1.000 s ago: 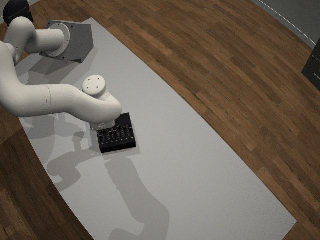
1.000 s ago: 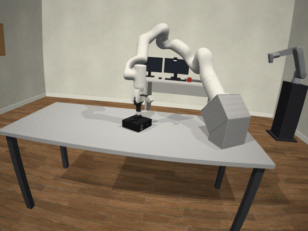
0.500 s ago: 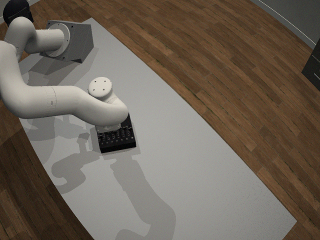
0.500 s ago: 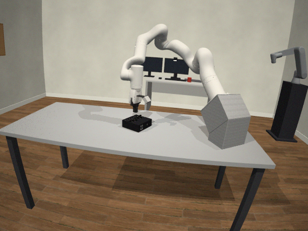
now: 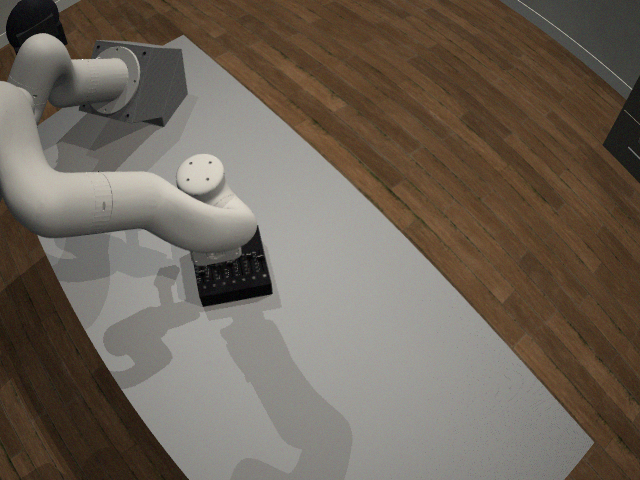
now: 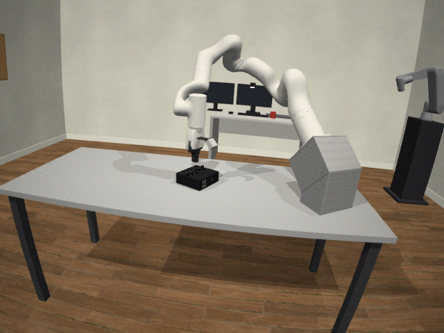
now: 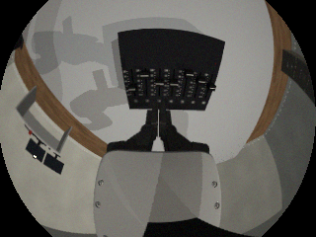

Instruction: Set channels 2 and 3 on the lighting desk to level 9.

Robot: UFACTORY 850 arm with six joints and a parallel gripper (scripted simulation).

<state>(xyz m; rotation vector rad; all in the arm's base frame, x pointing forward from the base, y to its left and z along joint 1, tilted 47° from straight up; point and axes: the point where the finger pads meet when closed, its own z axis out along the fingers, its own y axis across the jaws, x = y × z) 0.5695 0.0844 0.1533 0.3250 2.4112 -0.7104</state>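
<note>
My gripper is now 50 mm above the fader cap and 40 mm past it.
</note>
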